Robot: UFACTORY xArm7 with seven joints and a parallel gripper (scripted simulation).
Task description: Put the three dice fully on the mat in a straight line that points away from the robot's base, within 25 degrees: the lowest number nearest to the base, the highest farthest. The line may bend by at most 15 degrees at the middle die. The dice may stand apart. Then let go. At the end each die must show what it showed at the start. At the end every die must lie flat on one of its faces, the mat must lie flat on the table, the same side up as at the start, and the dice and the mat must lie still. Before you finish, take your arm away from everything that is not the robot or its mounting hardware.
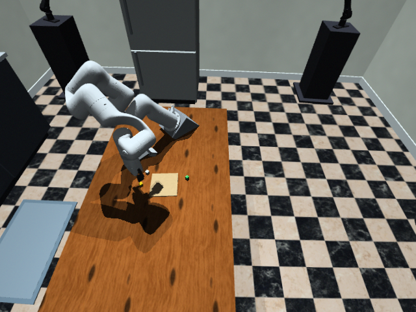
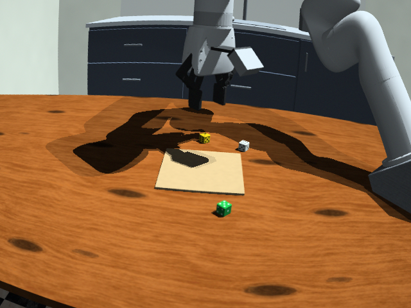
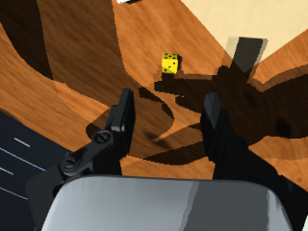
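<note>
The yellow die lies 90 mm below my hand. The rest, counted from my hand: white die: 80 mm behind, 20 mm to the left, 90 mm below; tan mat: 10 mm behind, 120 mm to the left, 90 mm below; green die: 60 mm behind, 240 mm to the left, 90 mm below.
</note>
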